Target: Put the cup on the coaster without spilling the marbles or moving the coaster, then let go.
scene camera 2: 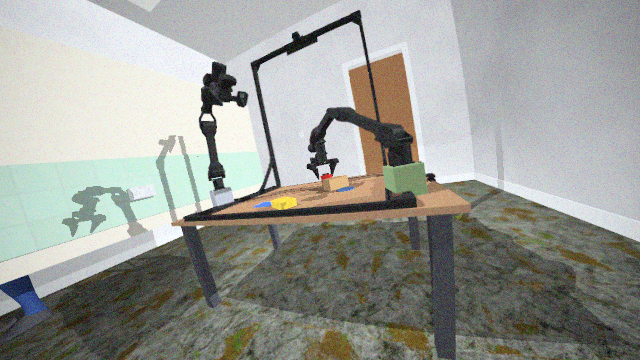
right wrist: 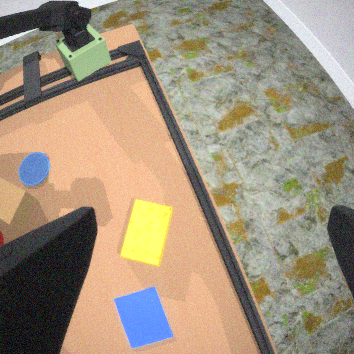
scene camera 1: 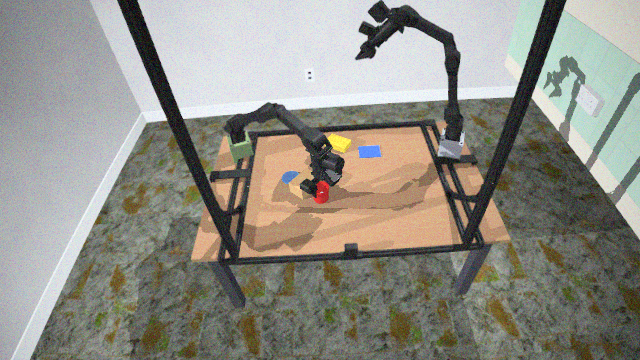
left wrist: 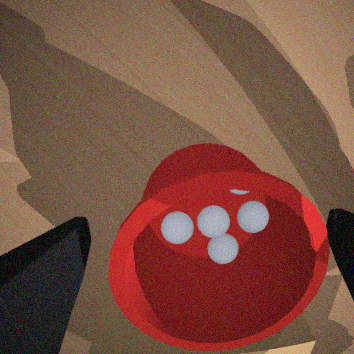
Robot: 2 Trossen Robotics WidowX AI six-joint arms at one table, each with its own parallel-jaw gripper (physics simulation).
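Places are measured from the left arm's base along level axes (x ahead, y left, z up), in metres.
Pixels of known places: left gripper, between the fingertips: [scene camera 2: 325, 177] [scene camera 1: 322, 191] [left wrist: 212, 226]; right gripper, between the fingertips: [scene camera 2: 233, 105] [right wrist: 217, 219] [scene camera 1: 358, 54]; left arm's base, origin of its link: [scene camera 2: 401, 164] [right wrist: 77, 39] [scene camera 1: 238, 138]; right arm's base, origin of its link: [scene camera 2: 219, 189] [scene camera 1: 452, 136].
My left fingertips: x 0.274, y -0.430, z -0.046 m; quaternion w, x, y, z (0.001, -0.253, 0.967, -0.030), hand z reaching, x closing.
Observation:
Ahead of a thing's pixels: the offset from my left fingertips to its middle. "pt": to the spot under its first point.
The red cup @(dx -0.008, dy +0.009, dz -0.019 m) [scene camera 1: 322, 195] [scene camera 2: 326, 176] [left wrist: 215, 310] stands upright on the table beside the tan block. Several pale marbles @(dx -0.012, dy +0.012, dz -0.038 m) [left wrist: 213, 221] lie inside it. My left gripper [scene camera 1: 320, 184] [scene camera 2: 324, 174] [left wrist: 212, 226] is open and empty at the cup, pointing down, its fingertips on either side of the rim; the gap is wider at the left finger in the left wrist view. The round blue coaster @(dx -0.094, dy +0.180, dz -0.051 m) [scene camera 1: 289, 177] [scene camera 2: 345, 189] [right wrist: 34, 169] lies flat beyond the block from the cup, with nothing on it. My right gripper [scene camera 1: 361, 44] [right wrist: 217, 219] is open and empty, high above the table.
The tan block @(dx -0.051, dy +0.093, dz -0.025 m) [scene camera 1: 296, 185] [scene camera 2: 337, 183] [right wrist: 10, 200] stands between cup and coaster. A yellow sponge @(dx +0.181, dy +0.305, dz -0.038 m) [scene camera 1: 339, 143] [scene camera 2: 284, 203] [right wrist: 146, 232] and a flat blue square @(pt dx +0.301, dy +0.201, dz -0.049 m) [scene camera 1: 369, 151] [scene camera 2: 262, 204] [right wrist: 143, 317] lie near the table edge between the arm bases. Black frame posts rise from the table.

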